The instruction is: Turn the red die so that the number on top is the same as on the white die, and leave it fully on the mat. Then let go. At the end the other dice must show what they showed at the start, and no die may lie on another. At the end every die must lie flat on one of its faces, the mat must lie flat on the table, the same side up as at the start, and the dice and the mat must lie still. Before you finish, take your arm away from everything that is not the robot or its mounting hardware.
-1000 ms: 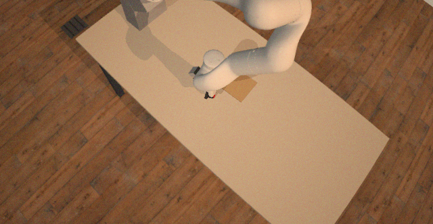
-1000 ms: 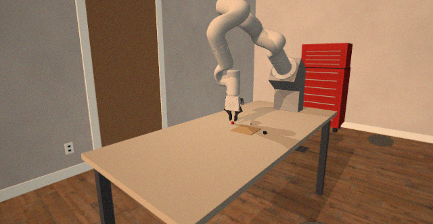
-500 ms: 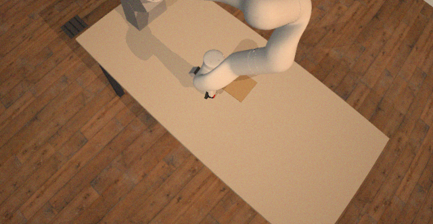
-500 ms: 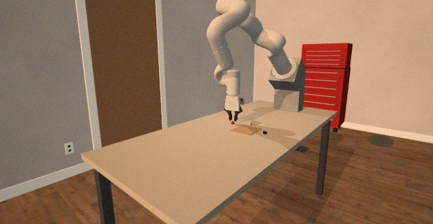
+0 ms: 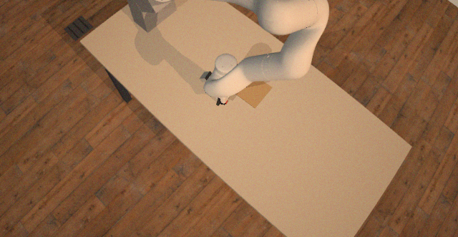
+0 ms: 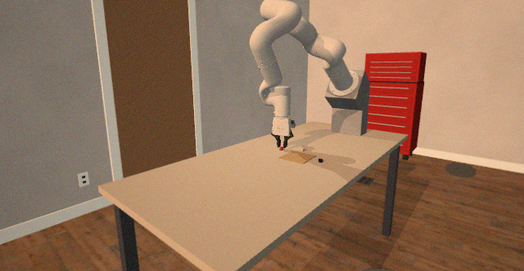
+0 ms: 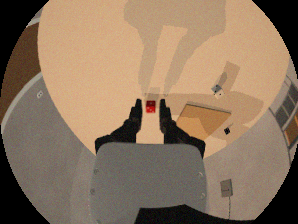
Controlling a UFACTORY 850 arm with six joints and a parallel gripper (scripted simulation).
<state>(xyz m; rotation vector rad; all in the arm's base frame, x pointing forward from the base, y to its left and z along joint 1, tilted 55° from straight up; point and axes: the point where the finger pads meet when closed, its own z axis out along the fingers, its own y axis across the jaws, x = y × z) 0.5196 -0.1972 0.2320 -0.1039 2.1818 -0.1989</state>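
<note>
My hand is 3 cm above the red die and 1 cm short of it. Also, from my hand: black die 25 cm to the left, 11 cm ahead, 3 cm below; white die 11 cm to the left, 3 cm below, 3 cm behind; mat 12 cm to the left, 9 cm ahead, 3 cm below.
</note>
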